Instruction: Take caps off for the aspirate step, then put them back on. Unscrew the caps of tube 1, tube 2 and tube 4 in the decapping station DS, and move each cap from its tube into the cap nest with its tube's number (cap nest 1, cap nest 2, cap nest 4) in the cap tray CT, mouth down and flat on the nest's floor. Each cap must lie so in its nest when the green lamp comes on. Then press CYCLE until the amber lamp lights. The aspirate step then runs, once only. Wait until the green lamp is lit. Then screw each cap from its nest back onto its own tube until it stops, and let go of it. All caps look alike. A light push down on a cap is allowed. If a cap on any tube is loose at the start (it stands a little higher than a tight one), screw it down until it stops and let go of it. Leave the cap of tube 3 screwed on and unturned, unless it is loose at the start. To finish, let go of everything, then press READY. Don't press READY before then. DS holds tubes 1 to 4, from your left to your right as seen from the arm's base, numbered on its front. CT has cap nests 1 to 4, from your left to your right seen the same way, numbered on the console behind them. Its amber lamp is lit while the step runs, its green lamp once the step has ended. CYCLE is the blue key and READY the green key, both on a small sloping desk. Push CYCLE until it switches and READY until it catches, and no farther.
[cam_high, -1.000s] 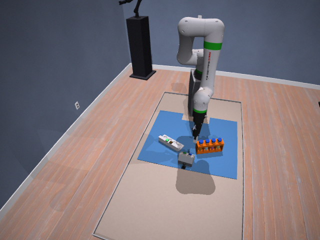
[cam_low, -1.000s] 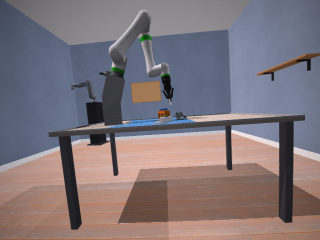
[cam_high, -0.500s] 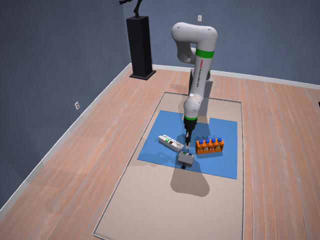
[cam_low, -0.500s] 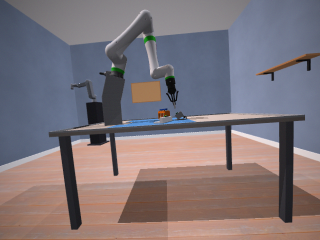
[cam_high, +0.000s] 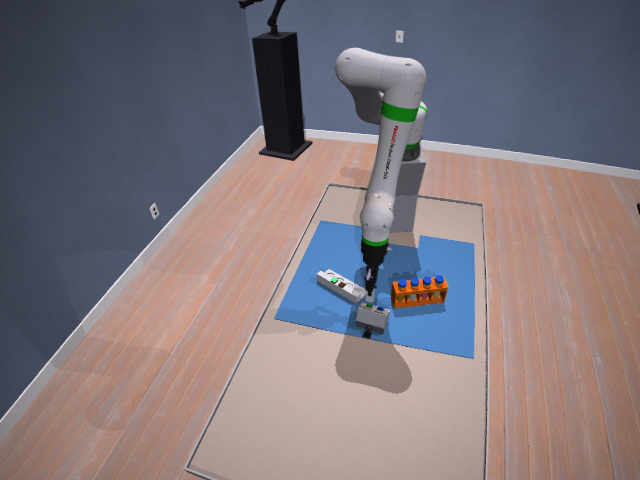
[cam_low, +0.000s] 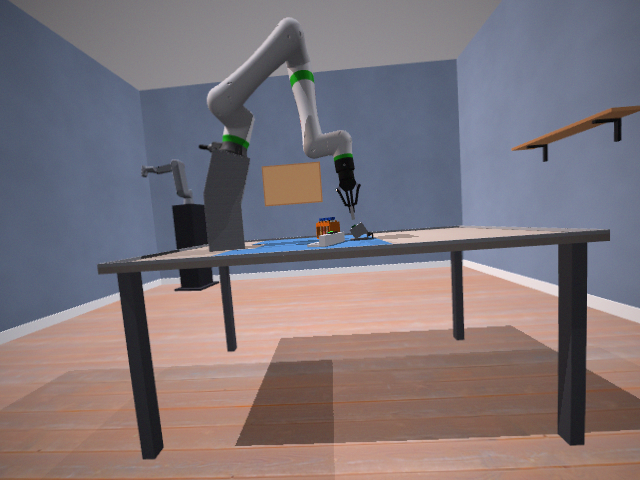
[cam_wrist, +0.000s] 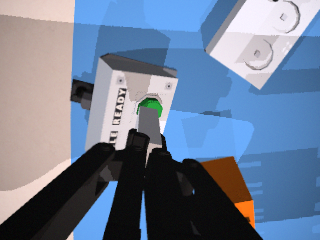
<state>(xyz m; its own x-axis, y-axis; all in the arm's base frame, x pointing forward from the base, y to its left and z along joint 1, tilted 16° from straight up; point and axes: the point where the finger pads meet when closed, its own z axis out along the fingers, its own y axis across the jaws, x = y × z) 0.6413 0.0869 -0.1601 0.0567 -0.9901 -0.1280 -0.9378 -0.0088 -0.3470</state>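
My gripper is now 60 mm above the green key. Also, from my hand: small sloping desk: 80 mm below, 30 mm to the left, 20 mm ahead; then blue key: 60 mm below, 50 mm to the left.
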